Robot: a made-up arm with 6 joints. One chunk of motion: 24 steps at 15 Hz.
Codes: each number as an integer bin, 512 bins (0 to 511) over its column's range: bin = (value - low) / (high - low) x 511, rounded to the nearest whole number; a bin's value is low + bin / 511 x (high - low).
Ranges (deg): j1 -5..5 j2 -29..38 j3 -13..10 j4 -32..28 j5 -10..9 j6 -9..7
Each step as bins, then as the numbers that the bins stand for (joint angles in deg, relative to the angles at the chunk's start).
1 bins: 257 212 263 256 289 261
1 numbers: 0.03 -1.20 -1.16 -1.94 0.75 -0.83
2 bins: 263 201 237 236 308 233
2 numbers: 0.15 -2.65 -2.33 -4.29 1.45 -1.70
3 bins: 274 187 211 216 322 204
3 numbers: 0.36 -4.48 -3.50 -6.64 1.97 -2.61
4 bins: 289 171 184 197 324 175
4 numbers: 0.66 -6.58 -4.72 -8.87 2.05 -3.52
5 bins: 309 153 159 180 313 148
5 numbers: 1.05 -8.94 -5.84 -10.86 1.64 -4.37
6 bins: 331 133 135 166 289 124
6 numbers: 1.48 -11.56 -6.92 -12.51 0.75 -5.12
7 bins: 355 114 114 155 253 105
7 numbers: 1.95 -14.05 -7.87 -13.80 -0.59 -5.71
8 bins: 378 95 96 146 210 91
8 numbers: 2.40 -16.54 -8.68 -14.86 -2.19 -6.15
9 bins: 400 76 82 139 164 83
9 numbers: 2.83 -19.04 -9.31 -15.68 -3.90 -6.40
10 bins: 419 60 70 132 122 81
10 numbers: 3.20 -21.13 -9.85 -16.50 -5.46 -6.46
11 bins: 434 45 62 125 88 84
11 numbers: 3.49 -23.10 -10.21 -17.32 -6.73 -6.37
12 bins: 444 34 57 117 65 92
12 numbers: 3.69 -24.54 -10.43 -18.26 -7.58 -6.12
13 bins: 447 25 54 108 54 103
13 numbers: 3.75 -25.72 -10.57 -19.32 -7.99 -5.77
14 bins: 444 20 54 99 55 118
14 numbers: 3.69 -26.38 -10.57 -20.38 -7.95 -5.31
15 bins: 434 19 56 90 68 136
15 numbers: 3.49 -26.51 -10.48 -21.43 -7.47 -4.74
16 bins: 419 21 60 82 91 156
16 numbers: 3.20 -26.25 -10.30 -22.37 -6.62 -4.12
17 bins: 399 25 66 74 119 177
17 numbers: 2.81 -25.72 -10.03 -23.31 -5.58 -3.46
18 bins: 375 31 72 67 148 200
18 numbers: 2.34 -24.94 -9.76 -24.13 -4.50 -2.74
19 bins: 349 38 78 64 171 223
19 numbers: 1.83 -24.02 -9.49 -24.49 -3.64 -2.02
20 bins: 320 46 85 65 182 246
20 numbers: 1.26 -22.97 -9.17 -24.37 -3.23 -1.30
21 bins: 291 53 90 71 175 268
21 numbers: 0.69 -22.05 -8.95 -23.66 -3.49 -0.61
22 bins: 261 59 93 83 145 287
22 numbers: 0.11 -21.26 -8.81 -22.25 -4.61 -0.01
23 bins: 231 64 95 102 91 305
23 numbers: -0.48 -20.61 -8.72 -20.02 -6.62 0.55
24 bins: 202 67 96 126 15 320
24 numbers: -1.05 -20.22 -8.68 -17.21 -9.44 1.02
